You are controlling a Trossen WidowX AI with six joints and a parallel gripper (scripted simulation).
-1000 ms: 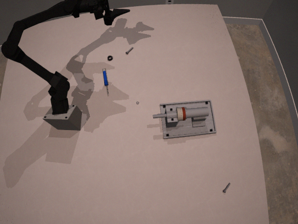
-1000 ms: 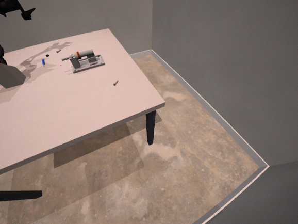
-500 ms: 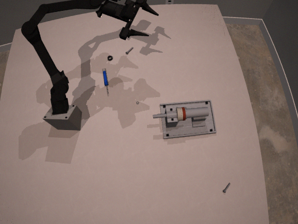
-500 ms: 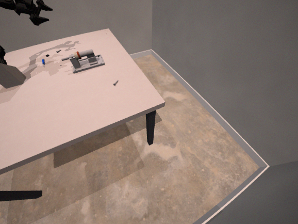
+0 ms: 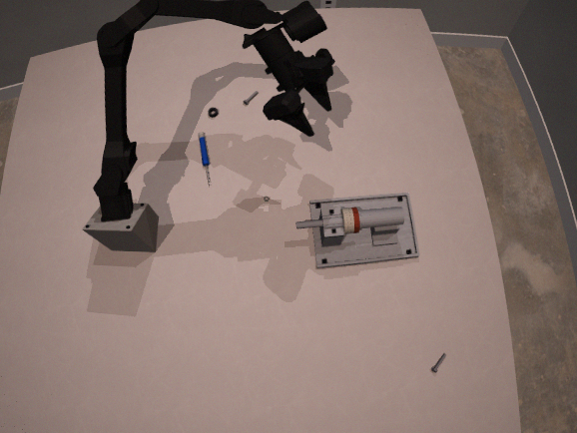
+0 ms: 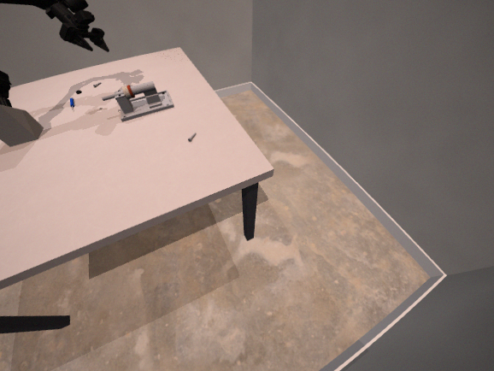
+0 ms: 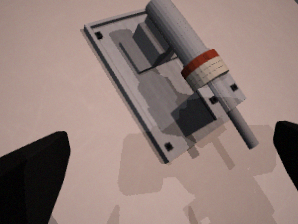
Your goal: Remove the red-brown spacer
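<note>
Now: the grey shaft 2 cm ahead of my hand, 18 cm to the right of it and 15 cm below it. Also, from my hand: red-brown spacer: 6 cm ahead, 18 cm to the right, 15 cm below; then blue screwdriver: 24 cm behind, 4 cm to the left, 22 cm below; then cream spacer: 4 cm ahead, 18 cm to the right, 15 cm below.
</note>
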